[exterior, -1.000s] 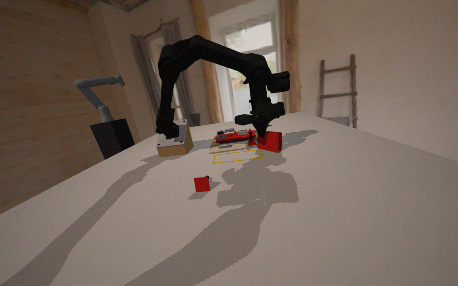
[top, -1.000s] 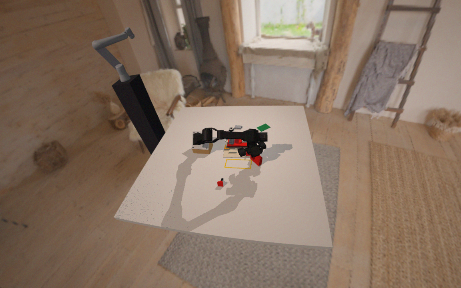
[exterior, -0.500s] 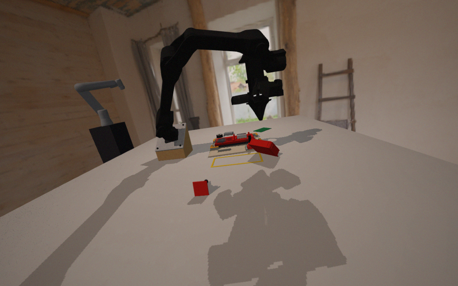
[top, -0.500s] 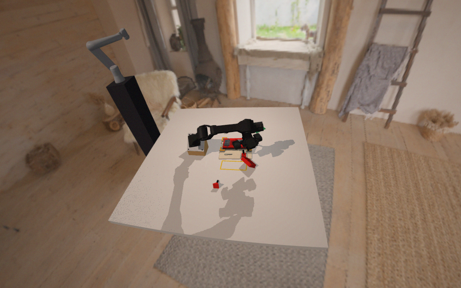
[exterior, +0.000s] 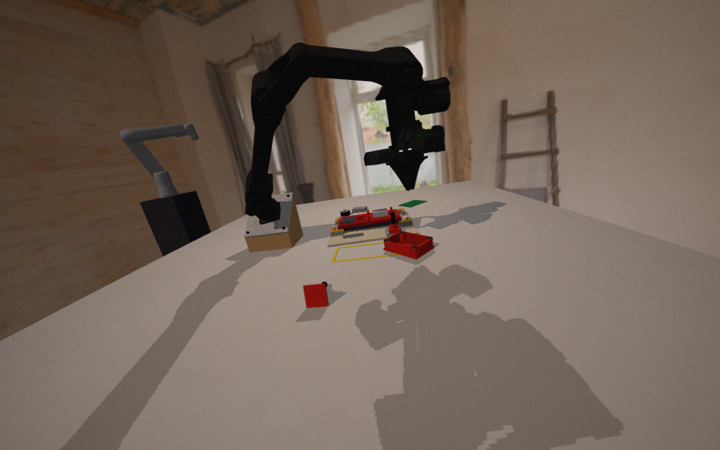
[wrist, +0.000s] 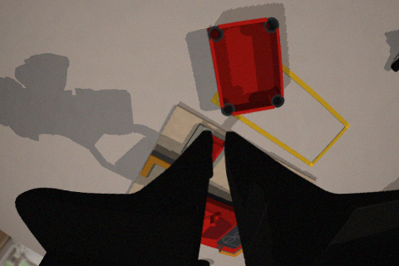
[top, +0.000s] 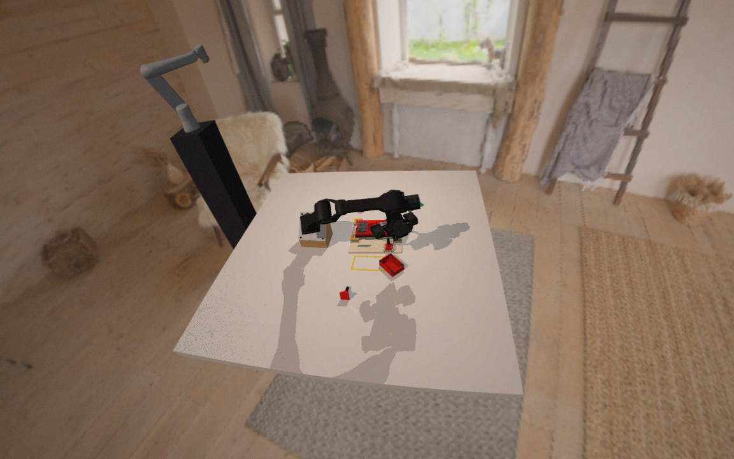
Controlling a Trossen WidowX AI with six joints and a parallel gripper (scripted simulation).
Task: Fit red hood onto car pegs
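The red hood is 2 cm behind my gripper tip, 4 cm to the right of it and 12 cm below it. The rest, counted from my gripper tip: jig: 9 cm behind, 18 cm to the left, 12 cm below; then green patch: 9 cm ahead, 39 cm to the left, 13 cm below.
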